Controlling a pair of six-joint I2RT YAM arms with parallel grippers.
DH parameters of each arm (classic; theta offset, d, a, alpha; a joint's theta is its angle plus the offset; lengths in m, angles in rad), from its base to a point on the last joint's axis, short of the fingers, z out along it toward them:
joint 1: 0 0.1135 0.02 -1.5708
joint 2: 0 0 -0.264 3.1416
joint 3: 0.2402 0 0.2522 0
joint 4: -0.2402 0 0.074 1.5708
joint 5: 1.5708 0 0 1.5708
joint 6: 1.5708 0.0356 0 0
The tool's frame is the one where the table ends.
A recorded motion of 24 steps. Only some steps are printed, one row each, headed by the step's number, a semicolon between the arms.
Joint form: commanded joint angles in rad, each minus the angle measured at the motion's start. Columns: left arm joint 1, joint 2, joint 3, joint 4, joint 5, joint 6; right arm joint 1, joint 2, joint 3, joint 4, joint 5, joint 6.
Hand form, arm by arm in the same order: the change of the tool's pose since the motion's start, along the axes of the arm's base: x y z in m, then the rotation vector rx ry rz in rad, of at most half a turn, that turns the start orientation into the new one. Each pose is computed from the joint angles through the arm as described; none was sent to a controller.
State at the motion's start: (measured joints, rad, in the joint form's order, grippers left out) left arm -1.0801 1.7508 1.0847 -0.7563 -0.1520 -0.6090; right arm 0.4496 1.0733 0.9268 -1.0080 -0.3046 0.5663
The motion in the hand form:
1: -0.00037 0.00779 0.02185 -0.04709 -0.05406 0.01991; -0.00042 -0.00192 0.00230 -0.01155 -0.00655 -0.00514
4: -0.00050 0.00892 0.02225 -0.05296 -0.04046 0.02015; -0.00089 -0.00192 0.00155 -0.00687 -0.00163 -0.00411
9: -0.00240 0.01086 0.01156 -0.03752 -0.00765 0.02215; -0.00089 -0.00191 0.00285 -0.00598 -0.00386 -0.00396
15: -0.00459 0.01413 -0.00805 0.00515 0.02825 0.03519; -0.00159 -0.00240 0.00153 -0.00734 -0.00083 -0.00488
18: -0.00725 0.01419 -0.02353 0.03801 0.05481 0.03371; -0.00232 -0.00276 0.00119 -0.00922 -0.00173 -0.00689
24: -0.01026 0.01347 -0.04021 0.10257 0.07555 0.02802; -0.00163 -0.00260 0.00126 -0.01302 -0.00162 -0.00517
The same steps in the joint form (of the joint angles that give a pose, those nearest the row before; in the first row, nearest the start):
1: 0.0078 -0.0810 -0.0063 -0.0088 -0.0270 -0.0074; -0.0061 -0.0040 0.0078 -0.0128 0.0117 -0.0065
4: 0.0110 -0.0851 -0.0086 -0.0117 -0.0118 -0.0073; -0.0062 -0.0052 0.0043 -0.0124 0.0055 -0.0049
9: 0.0110 -0.0689 -0.0328 -0.0013 0.0091 -0.0130; -0.0061 -0.0056 0.0089 -0.0151 0.0056 -0.0050
15: 0.0110 -0.0305 -0.0698 0.0175 0.0189 -0.0273; -0.0069 -0.0082 0.0029 -0.0150 0.0056 -0.0049
18: 0.0041 0.0093 -0.0895 0.0347 0.0267 -0.0332; -0.0064 -0.0119 -0.0002 -0.0151 0.0085 -0.0034
24: -0.0072 0.0662 -0.0938 0.0286 0.0158 -0.0370; -0.0068 -0.0079 0.0026 -0.0167 0.0107 -0.0068

